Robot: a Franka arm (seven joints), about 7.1 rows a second.
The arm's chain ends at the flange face. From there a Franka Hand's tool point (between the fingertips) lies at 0.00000 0.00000 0.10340 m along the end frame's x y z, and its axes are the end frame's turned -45 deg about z.
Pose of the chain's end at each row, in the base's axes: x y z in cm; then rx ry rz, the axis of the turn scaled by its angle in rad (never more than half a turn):
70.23 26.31 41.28 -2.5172 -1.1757 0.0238
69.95 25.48 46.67 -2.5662 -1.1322 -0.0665
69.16 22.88 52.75 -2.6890 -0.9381 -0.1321
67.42 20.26 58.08 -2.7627 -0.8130 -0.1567
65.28 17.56 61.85 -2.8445 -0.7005 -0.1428
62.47 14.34 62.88 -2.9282 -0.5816 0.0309
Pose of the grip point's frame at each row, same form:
68.52 29.57 31.62 -1.8865 -2.0613 -0.1743
69.01 28.79 36.92 -1.9611 -2.0526 -0.2465
69.07 25.98 42.89 -2.1601 -1.9267 -0.2863
67.74 23.09 48.14 -2.2809 -1.8403 -0.2927
65.73 19.87 51.78 -2.3968 -1.7629 -0.2533
61.95 15.87 52.67 -2.4857 -1.6599 -0.0608

